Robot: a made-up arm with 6 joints. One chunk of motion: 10 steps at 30 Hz.
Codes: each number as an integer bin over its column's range. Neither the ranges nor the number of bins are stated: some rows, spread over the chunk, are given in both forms.
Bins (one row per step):
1: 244 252 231 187 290 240
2: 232 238 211 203 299 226
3: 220 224 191 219 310 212
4: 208 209 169 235 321 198
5: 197 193 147 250 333 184
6: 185 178 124 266 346 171
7: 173 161 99 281 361 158
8: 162 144 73 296 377 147
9: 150 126 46 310 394 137
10: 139 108 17 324 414 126
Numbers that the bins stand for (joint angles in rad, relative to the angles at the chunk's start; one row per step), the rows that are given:
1: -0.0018 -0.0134 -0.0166 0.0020 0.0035 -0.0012
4: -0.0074 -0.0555 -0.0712 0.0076 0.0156 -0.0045
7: -0.0129 -0.1025 -0.1328 0.0130 0.0313 -0.0076
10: -0.0182 -0.1543 -0.2050 0.0180 0.0520 -0.0101
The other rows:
2: -0.0037 -0.0271 -0.0342 0.0038 0.0070 -0.0023
3: -0.0056 -0.0408 -0.0518 0.0057 0.0113 -0.0034
5: -0.0092 -0.0712 -0.0905 0.0094 0.0203 -0.0056
6: -0.0110 -0.0858 -0.1108 0.0112 0.0254 -0.0066
8: -0.0146 -0.1191 -0.1557 0.0148 0.0376 -0.0085
9: -0.0165 -0.1367 -0.1795 0.0164 0.0442 -0.0093

